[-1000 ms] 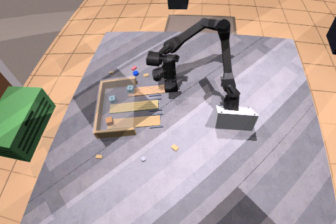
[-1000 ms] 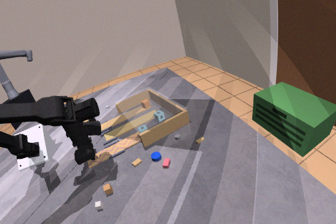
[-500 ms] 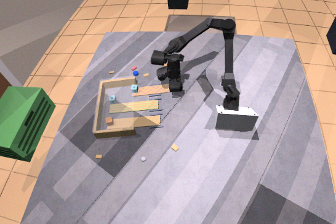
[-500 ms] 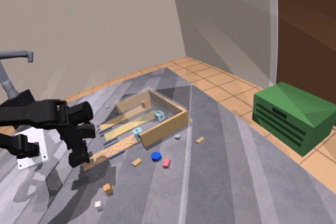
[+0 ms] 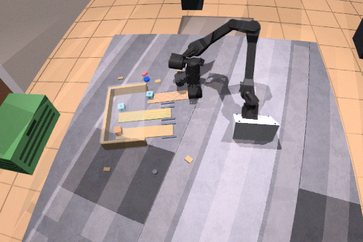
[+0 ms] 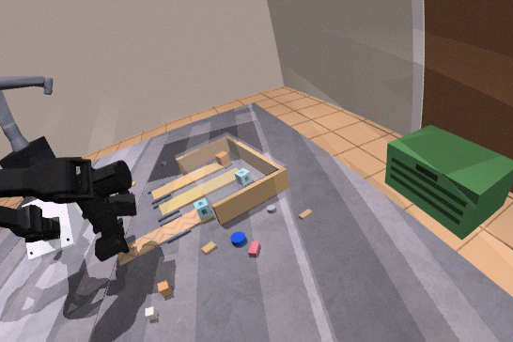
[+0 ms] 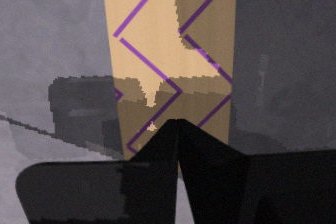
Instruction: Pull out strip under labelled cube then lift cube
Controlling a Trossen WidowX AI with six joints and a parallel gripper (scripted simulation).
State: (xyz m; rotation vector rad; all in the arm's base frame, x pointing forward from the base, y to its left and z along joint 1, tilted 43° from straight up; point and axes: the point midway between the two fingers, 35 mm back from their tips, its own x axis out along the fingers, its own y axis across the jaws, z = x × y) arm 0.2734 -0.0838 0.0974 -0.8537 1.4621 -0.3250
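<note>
Right now the blue disc is 270 mm ahead of my gripper tip and 50 mm to the right of it. Also, from my gripper tip: plain strip 170 mm ahead, 260 mm to the left; pink block 290 mm ahead, 90 mm to the right.
</note>
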